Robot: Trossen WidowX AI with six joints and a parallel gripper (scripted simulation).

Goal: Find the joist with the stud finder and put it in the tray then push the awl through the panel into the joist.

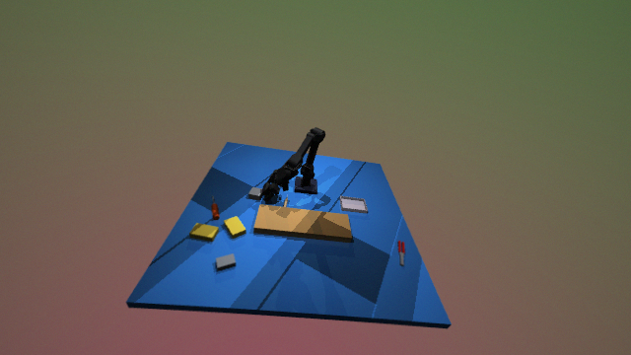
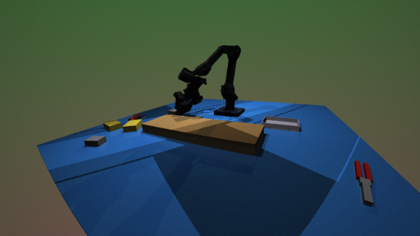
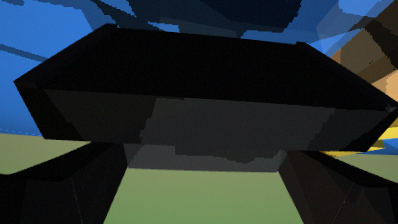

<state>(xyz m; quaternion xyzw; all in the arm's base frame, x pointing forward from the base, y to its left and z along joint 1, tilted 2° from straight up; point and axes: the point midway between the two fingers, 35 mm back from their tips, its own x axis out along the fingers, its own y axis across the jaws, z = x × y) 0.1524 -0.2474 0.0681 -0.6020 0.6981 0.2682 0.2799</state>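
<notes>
Right now my gripper tip is 1 cm past the stud finder and 1 cm above it. The rest, counted from my gripper tip: grey block 6 cm to the right, 6 cm below, 2 cm behind; then grey tray 56 cm to the left, 6 cm below, 5 cm ahead.
</notes>
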